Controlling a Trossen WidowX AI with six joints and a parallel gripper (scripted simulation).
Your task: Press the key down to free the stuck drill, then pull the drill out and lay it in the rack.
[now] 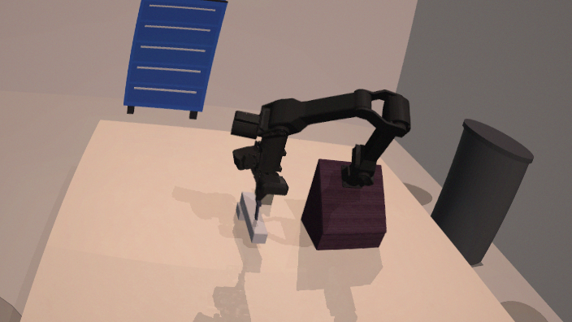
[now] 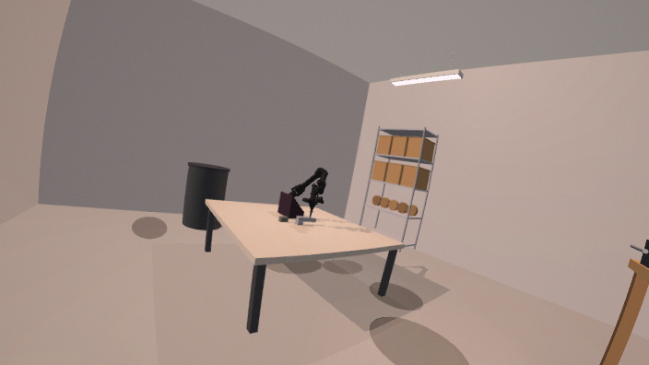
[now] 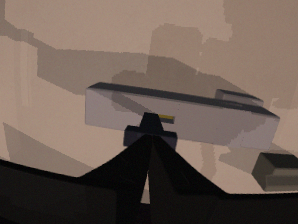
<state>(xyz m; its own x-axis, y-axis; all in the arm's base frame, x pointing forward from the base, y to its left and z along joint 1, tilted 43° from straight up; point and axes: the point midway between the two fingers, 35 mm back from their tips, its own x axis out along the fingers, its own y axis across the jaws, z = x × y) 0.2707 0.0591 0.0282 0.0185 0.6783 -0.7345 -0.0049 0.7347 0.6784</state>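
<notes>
My gripper tip is now 30 mm above the dark key. Also, from my gripper tip: grey-blue block: 80 mm below, 40 mm to the right, 10 mm behind; then yellow drill: 70 mm below, 60 mm to the right, 10 mm behind; then olive-grey rack: 200 mm to the right, 100 mm below, 80 mm behind.
</notes>
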